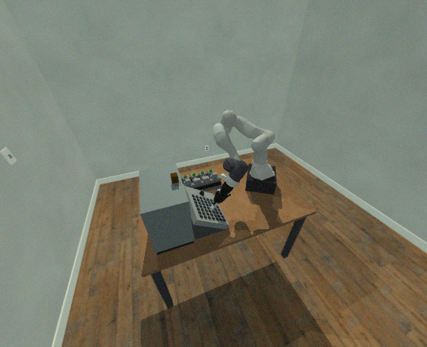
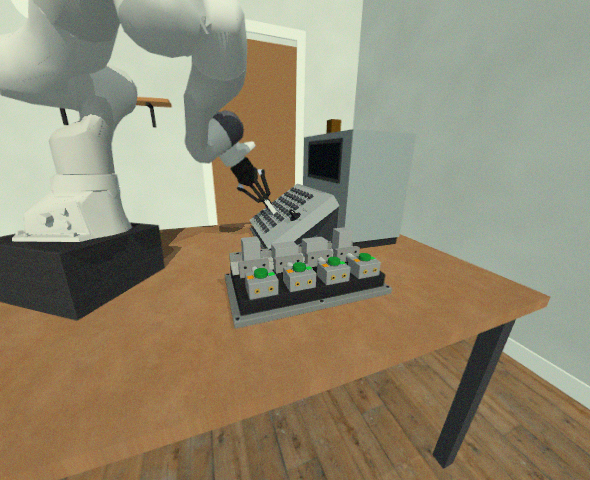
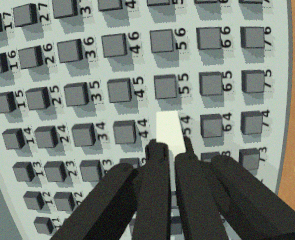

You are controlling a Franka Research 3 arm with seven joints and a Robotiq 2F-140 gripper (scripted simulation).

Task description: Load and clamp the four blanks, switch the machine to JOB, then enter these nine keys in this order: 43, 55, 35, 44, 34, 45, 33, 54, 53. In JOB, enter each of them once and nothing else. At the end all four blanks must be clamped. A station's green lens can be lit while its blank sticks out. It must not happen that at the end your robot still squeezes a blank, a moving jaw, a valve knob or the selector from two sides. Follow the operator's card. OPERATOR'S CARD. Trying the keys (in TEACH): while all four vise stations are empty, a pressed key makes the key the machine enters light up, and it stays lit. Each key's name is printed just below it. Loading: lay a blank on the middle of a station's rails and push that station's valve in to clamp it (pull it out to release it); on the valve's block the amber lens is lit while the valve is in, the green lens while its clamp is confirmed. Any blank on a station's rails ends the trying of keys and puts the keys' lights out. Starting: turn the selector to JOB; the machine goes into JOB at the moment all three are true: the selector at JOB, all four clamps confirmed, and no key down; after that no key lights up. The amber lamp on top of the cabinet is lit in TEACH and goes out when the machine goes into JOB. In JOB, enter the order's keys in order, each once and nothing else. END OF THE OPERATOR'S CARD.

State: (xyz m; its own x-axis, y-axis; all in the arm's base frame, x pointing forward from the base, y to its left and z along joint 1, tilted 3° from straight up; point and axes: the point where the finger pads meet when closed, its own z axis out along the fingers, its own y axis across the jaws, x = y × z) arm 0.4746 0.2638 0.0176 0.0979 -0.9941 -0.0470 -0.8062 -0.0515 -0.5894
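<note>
Right now the key is 70 mm ahead of my hand, 10 mm to the left of it and 10 mm above it. Also, from my hand: selector knob: 60 mm ahead, 160 mm to the right; sloped keypad: 80 mm ahead, 40 mm to the right, 40 mm below.
</note>
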